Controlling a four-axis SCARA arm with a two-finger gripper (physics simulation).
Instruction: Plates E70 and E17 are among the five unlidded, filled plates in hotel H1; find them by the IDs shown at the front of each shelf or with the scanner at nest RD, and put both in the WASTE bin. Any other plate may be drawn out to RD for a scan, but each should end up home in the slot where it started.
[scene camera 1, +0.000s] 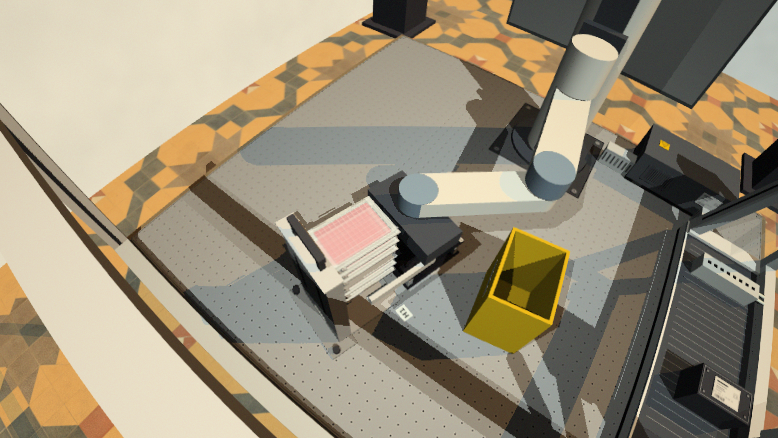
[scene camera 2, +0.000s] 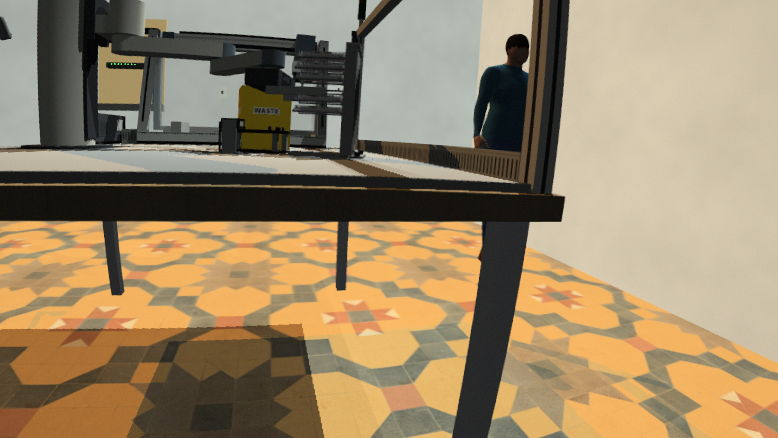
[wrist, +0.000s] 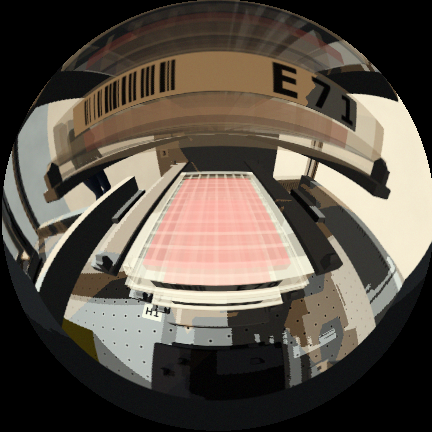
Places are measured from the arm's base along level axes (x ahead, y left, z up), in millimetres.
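Pixels of known places: gripper, fingertip midpoint: (scene camera 2: 330, 95) (wrist: 217, 180).
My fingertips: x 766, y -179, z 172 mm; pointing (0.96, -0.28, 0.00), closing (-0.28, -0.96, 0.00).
Observation:
For each thing: its top centre in the pictures, then the offset to it from my fingertips. "*": a spot on its surface instead. Level surfaces: height alone.
- lower pink plate at its top centre: (wrist: 215, 196) (scene camera 2: 321, 96) dz -3, dx -22, dy +8 mm
- yellow WASTE bin at its top centre: (scene camera 1: 531, 272) (scene camera 2: 265, 89) dz +41, dx -179, dy +289 mm
- Nest RD at a spot on its surface: (wrist: 220, 370) * dz -99, dx -135, dy +38 mm
- H1 tag at its top centre: (wrist: 151, 311) (scene camera 1: 404, 312) dz -158, dx -48, dy +117 mm
- perforated deck at its surface level: dz -159 mm
- dark box at a spot on its surface: (scene camera 1: 680, 168) * dz -44, dx -819, dy +542 mm
Hotel H1 (scene camera 1: 332, 282) (scene camera 2: 349, 97) holds a stack of pink-filled plates. In the wrist view, plate E71 (wrist: 220, 72) sits above the fingers, its label close to the camera. My gripper (scene camera 1: 353, 258) (scene camera 2: 304, 91) (wrist: 217, 180) is open, level and reaching into the hotel. Its fingers stand at either side of a lower pink plate (wrist: 217, 230), with gaps between plate and pads. That plate's front label is too foreshortened to read. E70 and E17 cannot be read. The yellow WASTE bin (scene camera 1: 509, 326) (scene camera 2: 265, 103) stands beside the hotel. Nest RD (wrist: 220, 370) is dark, below the gripper.
The H1 tag (scene camera 1: 403, 312) (wrist: 152, 312) lies on the perforated deck (scene camera 1: 348, 391). The bin's edge (wrist: 80, 340) shows at the wrist view's lower left. A dark box (scene camera 1: 680, 168) stands near the arm's base. A person (scene camera 2: 506, 103) stands beyond the table.

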